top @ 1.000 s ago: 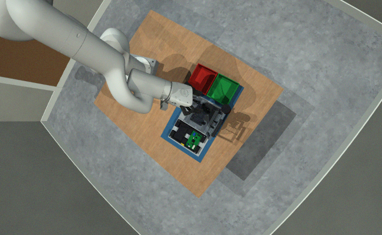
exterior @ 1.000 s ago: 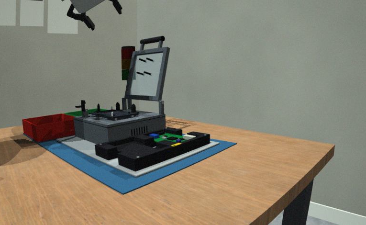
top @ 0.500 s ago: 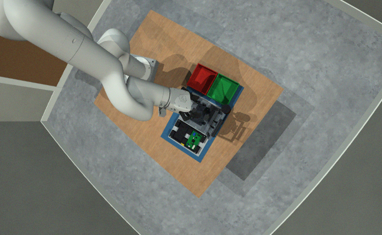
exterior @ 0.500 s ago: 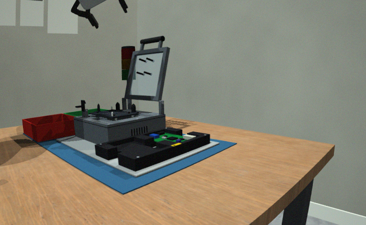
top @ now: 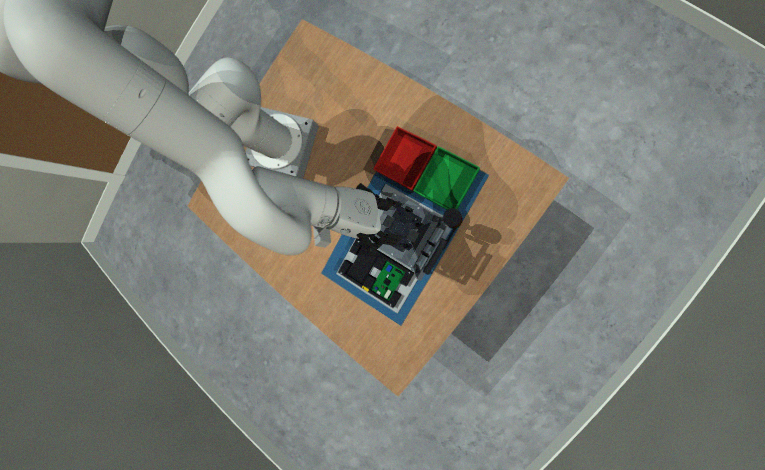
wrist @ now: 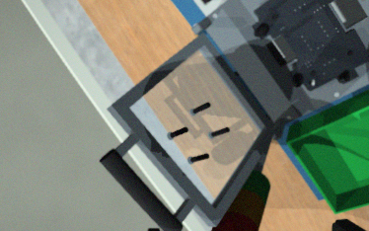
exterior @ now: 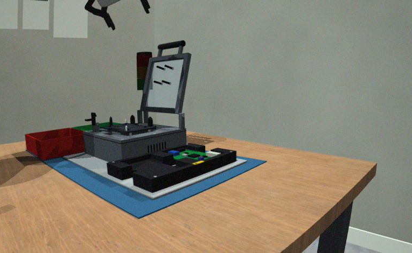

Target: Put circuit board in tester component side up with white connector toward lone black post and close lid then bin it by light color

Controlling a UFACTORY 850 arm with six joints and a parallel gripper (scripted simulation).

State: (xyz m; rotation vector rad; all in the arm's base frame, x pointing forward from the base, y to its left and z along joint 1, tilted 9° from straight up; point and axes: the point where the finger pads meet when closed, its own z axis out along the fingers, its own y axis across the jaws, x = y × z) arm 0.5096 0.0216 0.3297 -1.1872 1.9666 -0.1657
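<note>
The green circuit board is 310 mm below my hand, 190 mm to the right of it and 40 mm ahead of it. Also, from my hand: black hook 250 mm below, 90 mm behind, 30 mm to the left; then see-through lid 150 mm below, 100 mm ahead, 10 mm to the right; then green bin 320 mm below, 180 mm to the left.
</note>
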